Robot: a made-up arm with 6 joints.
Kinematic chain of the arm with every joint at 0, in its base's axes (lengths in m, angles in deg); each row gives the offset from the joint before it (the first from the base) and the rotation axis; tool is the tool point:
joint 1: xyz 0 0 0.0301 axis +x
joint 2: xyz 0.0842 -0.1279 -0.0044 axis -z
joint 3: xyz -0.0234 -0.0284 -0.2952 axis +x
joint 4: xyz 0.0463 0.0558 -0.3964 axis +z
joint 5: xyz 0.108 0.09 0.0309 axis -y
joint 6: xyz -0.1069 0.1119 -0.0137 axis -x
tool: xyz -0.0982 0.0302 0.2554
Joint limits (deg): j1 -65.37..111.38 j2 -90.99..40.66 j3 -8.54..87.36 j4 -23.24..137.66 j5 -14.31..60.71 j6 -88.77..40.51
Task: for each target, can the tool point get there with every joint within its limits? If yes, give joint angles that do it. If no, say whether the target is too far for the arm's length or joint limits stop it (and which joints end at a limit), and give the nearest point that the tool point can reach.
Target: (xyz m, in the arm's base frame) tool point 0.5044 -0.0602 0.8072
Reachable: no: joint limits stop it (at a limit: joint 1, joint 4, joint 5, joint 6) | nearest point 0.3581 0.0734 0.5330 | short by 0.338 m
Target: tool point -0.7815 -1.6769 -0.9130
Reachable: no: too far | nearest point -0.2361 -0.7620 -0.3984 | short by 1.183 m
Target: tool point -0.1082 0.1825 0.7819
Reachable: no: joint limits stop it (at a limit: joint 1, joint 4, joint 5, joint 6) | nearest point -0.0685 0.2130 0.6253 | short by 0.164 m
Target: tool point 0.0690 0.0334 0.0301
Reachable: yes | joints 31.59 11.73 76.95 -0.98 -5.38 5.87
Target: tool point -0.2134 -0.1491 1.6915
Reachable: no: too far | nearest point -0.0228 0.1566 0.6216 | short by 1.129 m
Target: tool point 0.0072 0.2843 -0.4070
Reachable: yes | joints 66.65 -70.17 25.59 76.49 4.88 -12.13
